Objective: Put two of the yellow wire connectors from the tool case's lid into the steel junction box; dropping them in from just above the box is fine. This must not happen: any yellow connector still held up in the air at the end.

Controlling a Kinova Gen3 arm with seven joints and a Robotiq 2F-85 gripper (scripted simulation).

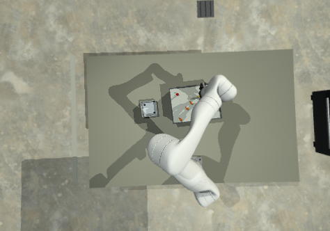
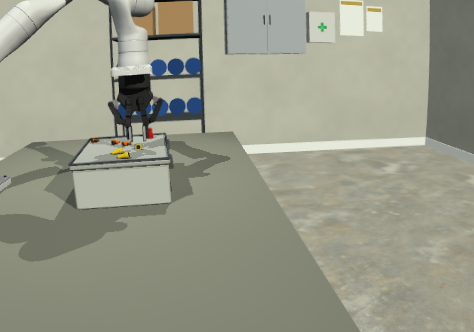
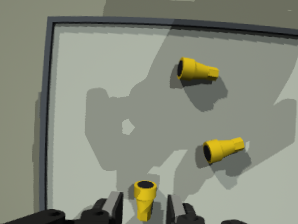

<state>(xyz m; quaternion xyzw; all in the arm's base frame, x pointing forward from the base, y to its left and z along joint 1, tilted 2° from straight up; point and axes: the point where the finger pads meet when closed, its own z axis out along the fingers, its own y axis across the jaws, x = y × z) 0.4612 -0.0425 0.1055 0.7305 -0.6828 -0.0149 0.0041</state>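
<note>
Now: hand 60 mm past the steel junction box, 320 mm to the right of it and 140 mm above it. The rest, counted from my hand: tool case 40 mm behind, 30 mm to the left, 70 mm below; red connector 20 mm ahead, 130 mm to the left, 30 mm below.
</note>
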